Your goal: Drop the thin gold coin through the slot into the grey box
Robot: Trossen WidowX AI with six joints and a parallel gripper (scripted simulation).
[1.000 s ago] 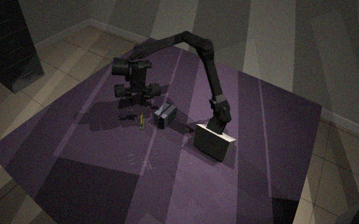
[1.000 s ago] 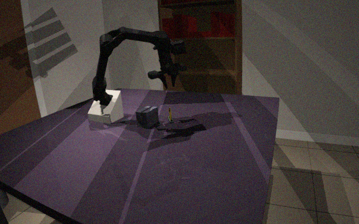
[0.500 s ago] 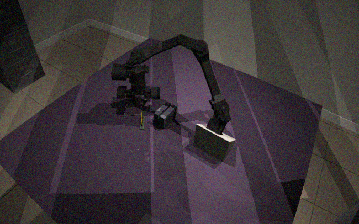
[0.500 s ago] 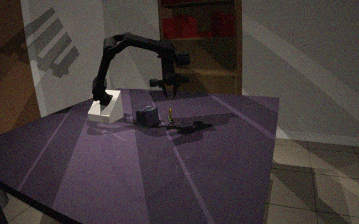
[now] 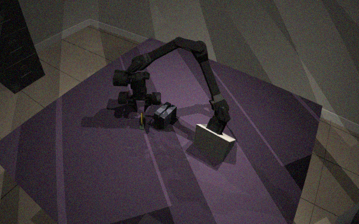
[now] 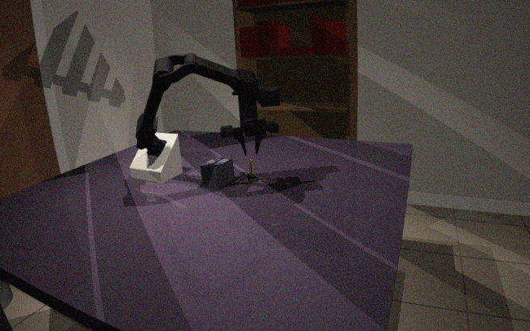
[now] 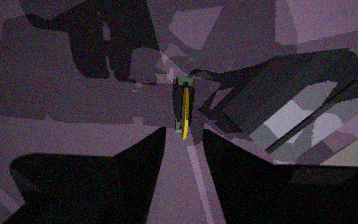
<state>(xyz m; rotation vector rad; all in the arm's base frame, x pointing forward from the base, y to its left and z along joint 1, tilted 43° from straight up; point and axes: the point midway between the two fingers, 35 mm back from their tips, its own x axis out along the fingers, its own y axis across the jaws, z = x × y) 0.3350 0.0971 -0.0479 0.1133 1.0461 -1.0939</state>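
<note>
My gripper tip is now 5 cm above the gold coin.
</note>
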